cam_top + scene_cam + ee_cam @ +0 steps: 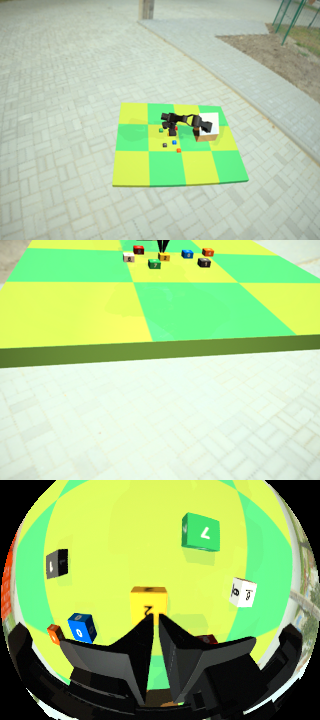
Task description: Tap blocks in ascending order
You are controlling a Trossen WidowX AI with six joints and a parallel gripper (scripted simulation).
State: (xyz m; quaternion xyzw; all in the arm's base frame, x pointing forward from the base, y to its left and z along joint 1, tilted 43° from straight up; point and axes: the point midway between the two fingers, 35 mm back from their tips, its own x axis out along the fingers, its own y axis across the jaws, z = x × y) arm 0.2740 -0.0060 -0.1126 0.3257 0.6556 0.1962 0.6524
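The yellow block is 1 cm to the left of my gripper tip, 1 cm below it and 1 cm ahead of it. From my gripper tip the other things lie so: red block: 7 cm behind, 6 cm to the right, 1 cm below; blue block: 10 cm to the left, 1 cm below, 1 cm behind; green block: 7 cm ahead, 5 cm to the right, 1 cm below.
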